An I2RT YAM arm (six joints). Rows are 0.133 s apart.
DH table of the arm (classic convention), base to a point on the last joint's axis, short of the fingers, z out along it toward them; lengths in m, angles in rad. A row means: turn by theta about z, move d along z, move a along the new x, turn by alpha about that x. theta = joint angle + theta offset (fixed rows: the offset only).
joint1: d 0.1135; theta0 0; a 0.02; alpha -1.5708
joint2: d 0; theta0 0; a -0.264; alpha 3.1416
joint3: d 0; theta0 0.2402; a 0.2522; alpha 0
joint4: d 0; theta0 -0.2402; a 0.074; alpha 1.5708
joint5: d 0; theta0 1.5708; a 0; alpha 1.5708
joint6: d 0.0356; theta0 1.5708; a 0; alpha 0
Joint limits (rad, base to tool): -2.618..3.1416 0..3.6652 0..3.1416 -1.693..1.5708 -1.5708..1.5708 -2.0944..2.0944
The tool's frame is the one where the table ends.
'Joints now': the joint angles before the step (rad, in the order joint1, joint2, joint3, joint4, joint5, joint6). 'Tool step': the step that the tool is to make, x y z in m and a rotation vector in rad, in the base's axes. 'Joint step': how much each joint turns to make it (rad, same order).
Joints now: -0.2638 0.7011 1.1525 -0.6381 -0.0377 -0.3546
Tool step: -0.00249 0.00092 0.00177 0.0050 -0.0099 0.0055
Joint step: 0.0000 -0.0062 0.0047 -0.0023 -0.0068 0.0063
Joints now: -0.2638 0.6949 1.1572 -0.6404 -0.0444 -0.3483
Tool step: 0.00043 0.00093 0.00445 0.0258 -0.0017 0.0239
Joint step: 0.0002 0.0130 0.0247 -0.0155 -0.0279 0.0207
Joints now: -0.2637 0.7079 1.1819 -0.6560 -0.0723 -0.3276
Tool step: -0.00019 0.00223 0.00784 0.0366 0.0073 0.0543
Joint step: -0.0001 0.0229 0.0483 -0.0396 -0.0597 0.0227
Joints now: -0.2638 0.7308 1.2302 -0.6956 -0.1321 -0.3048
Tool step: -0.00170 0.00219 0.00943 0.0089 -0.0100 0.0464
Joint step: -0.0001 0.0164 0.0455 -0.0215 -0.0478 0.0021
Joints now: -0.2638 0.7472 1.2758 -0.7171 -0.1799 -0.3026
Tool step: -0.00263 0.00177 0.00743 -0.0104 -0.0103 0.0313
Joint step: -0.0001 0.0088 0.0346 -0.0157 -0.0295 -0.0132
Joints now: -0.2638 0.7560 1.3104 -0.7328 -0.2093 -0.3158
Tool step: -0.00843 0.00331 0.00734 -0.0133 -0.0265 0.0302
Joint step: 0.0000 -0.0118 0.0271 -0.0123 -0.0289 -0.0111
